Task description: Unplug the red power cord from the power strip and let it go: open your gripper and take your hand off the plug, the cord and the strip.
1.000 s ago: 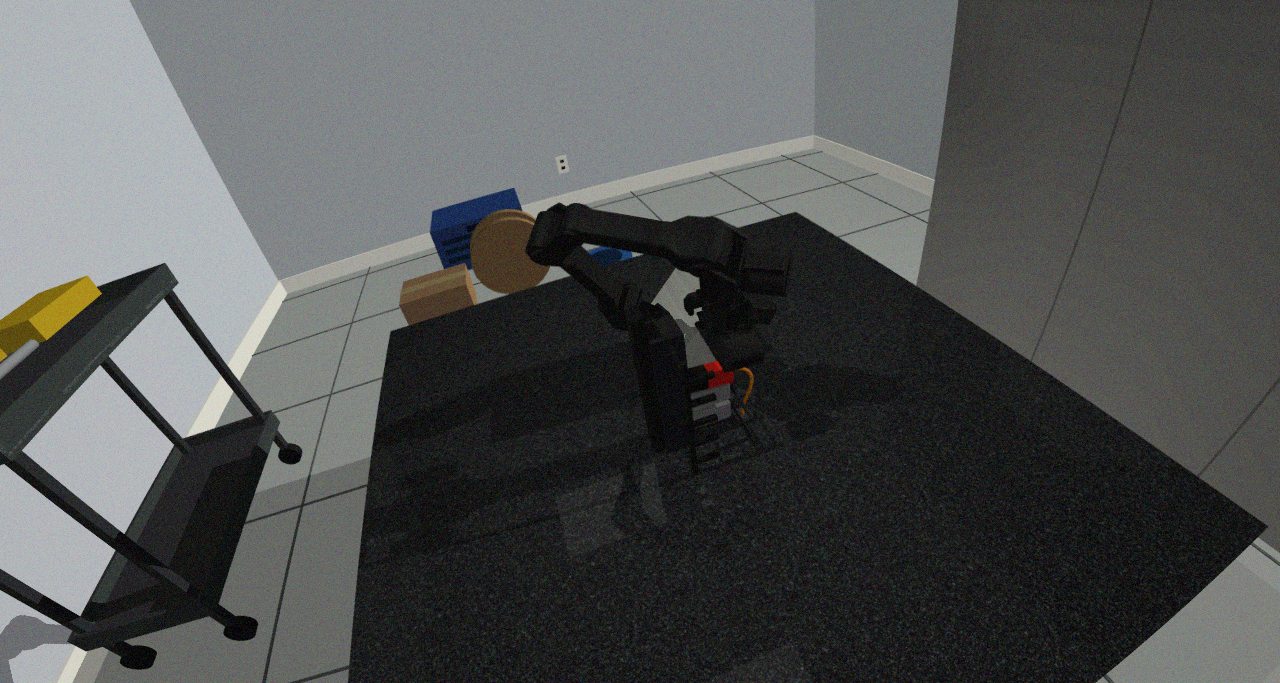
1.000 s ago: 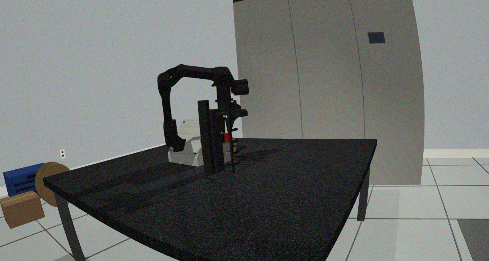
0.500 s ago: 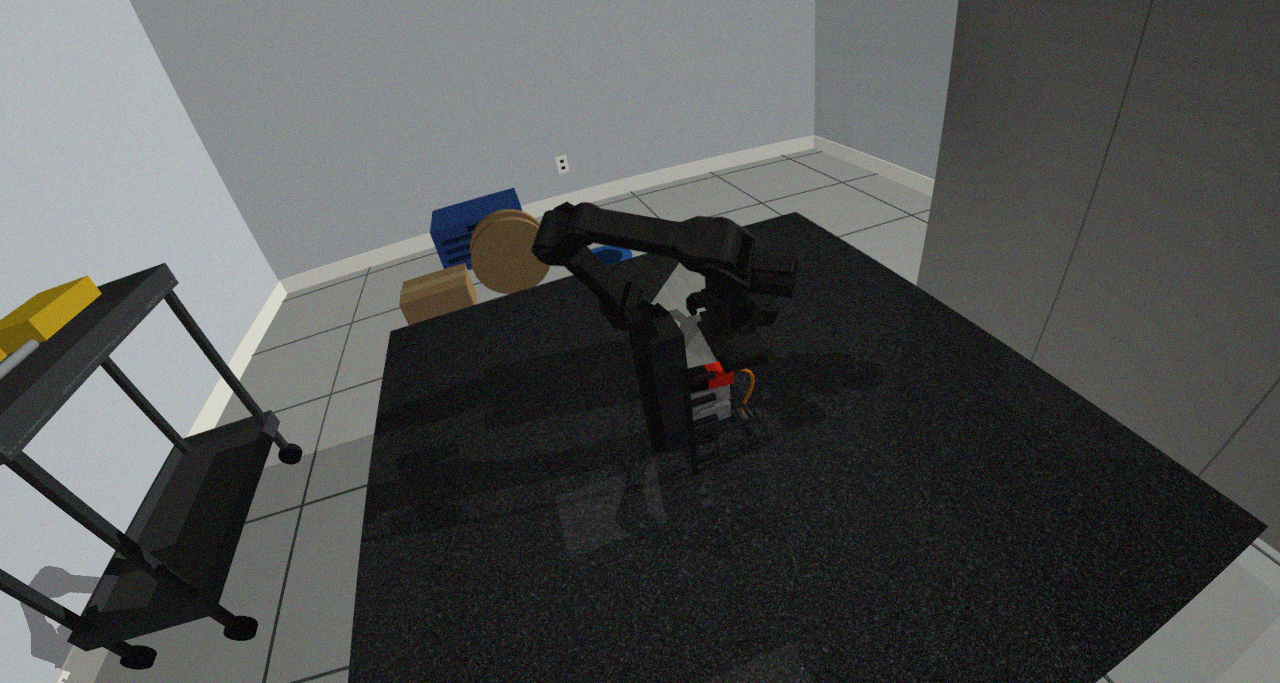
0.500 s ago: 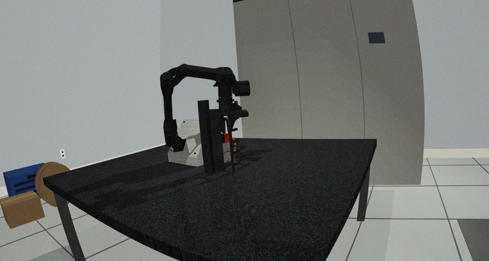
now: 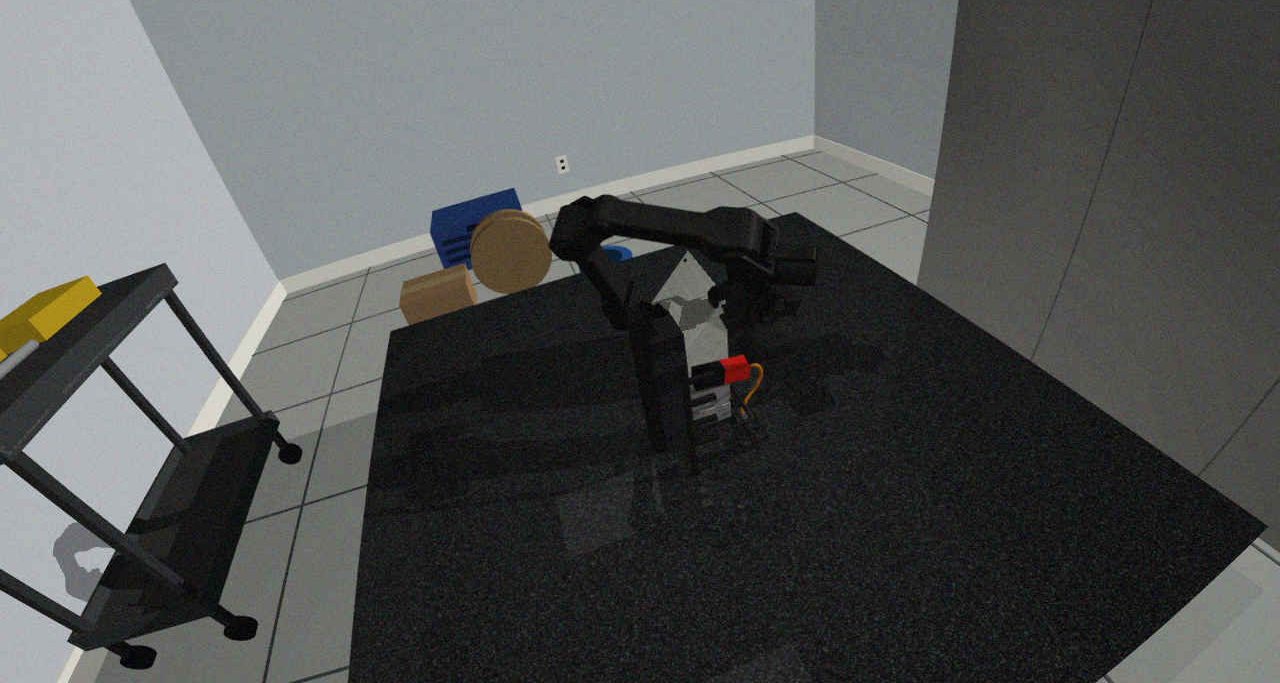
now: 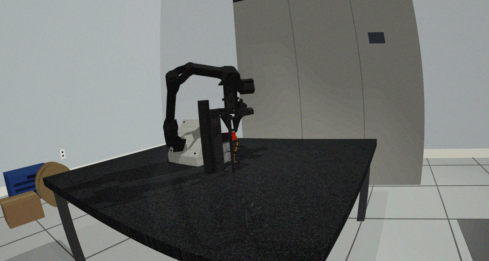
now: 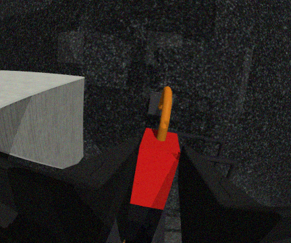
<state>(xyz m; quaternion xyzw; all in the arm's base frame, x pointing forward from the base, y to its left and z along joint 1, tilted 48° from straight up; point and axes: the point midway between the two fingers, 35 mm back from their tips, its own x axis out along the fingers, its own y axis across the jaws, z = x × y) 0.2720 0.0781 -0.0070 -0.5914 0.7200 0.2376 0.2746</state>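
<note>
My gripper tip is 4 cm to the left of the red plug. From my gripper tip the other things lie so: black power strip (15 cm to the right, 2 cm behind, 1 cm below).
</note>
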